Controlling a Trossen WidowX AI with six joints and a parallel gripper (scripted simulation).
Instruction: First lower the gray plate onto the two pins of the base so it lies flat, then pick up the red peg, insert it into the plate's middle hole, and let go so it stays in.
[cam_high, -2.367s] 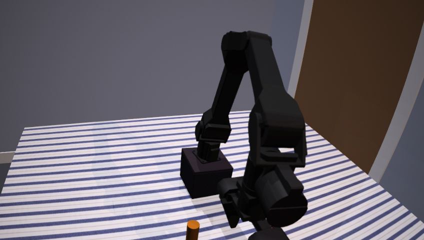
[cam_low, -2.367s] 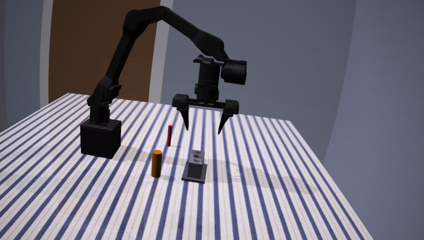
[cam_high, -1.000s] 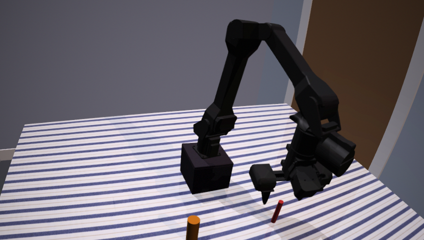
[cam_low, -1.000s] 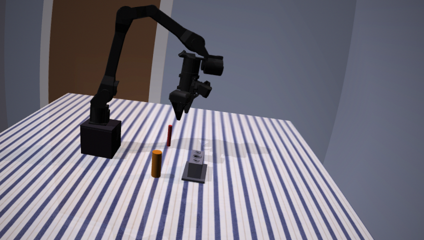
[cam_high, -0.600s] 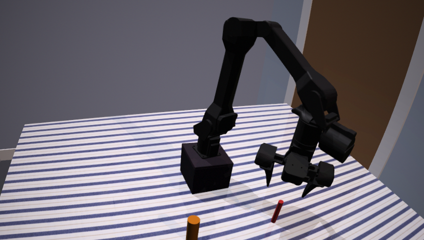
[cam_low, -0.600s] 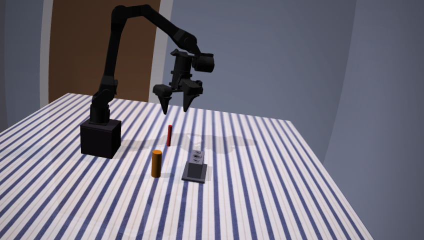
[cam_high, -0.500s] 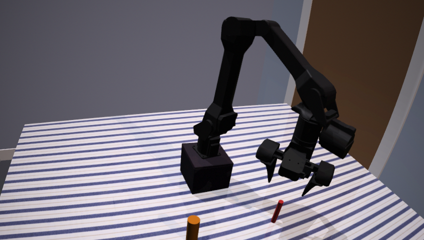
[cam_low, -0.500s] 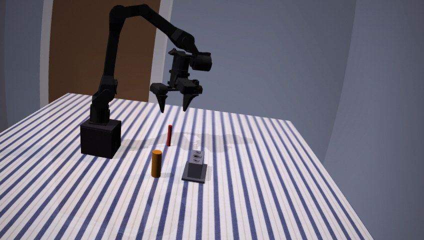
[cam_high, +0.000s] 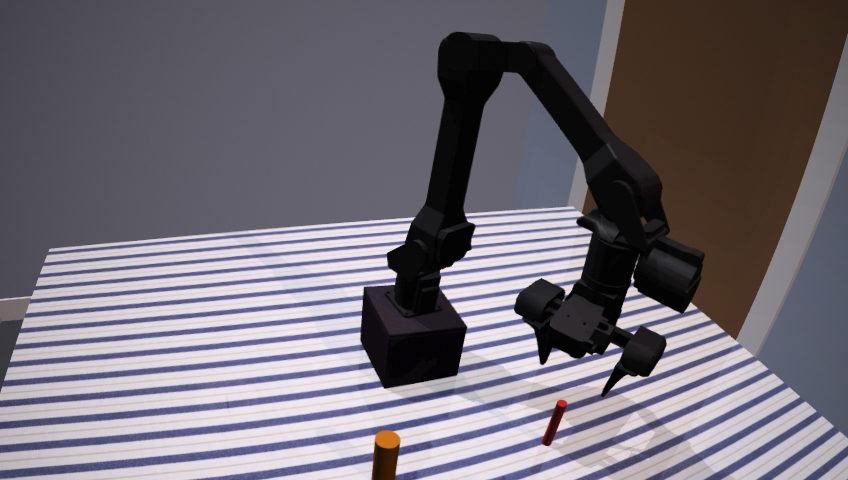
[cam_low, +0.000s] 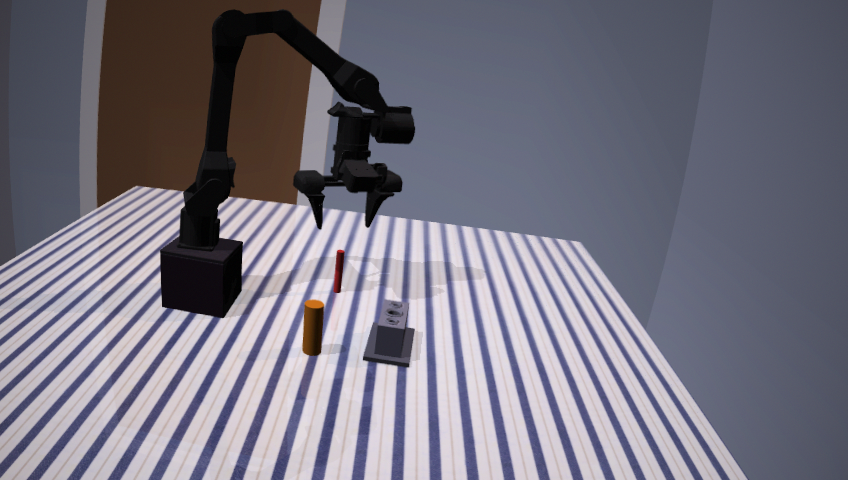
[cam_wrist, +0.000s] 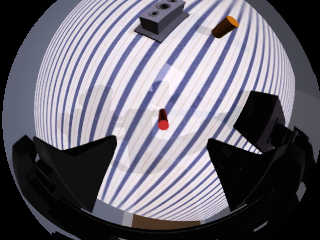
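Now: the red peg 8 cm below my gripper tip. Round my gripper tip: orange cylinder: 5 cm behind, 23 cm to the right, 8 cm below; gray plate: 8 cm ahead, 20 cm to the right, 8 cm below; flat base: 8 cm ahead, 20 cm to the right, 11 cm below.
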